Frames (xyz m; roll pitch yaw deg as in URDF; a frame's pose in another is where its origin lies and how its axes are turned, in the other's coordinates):
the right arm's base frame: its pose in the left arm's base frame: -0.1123 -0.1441 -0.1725 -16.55 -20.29 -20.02
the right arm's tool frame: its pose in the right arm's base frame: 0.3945 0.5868 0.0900 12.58 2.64 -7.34
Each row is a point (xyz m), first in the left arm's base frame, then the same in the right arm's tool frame.
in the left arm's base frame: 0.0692 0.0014 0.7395
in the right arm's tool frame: 0.0804 -0.4399 0.8676
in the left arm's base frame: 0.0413 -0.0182 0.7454
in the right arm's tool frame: 0.0680 -0.4706 0.8778
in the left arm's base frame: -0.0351 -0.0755 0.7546
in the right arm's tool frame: 0.0333 -0.5576 0.8985
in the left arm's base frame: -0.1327 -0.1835 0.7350
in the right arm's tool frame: -0.0060 -0.6988 0.8893
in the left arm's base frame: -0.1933 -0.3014 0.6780
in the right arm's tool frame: -0.0228 -0.8304 0.8325
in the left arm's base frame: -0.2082 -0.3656 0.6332
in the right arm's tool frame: -0.0216 -0.8932 0.7835
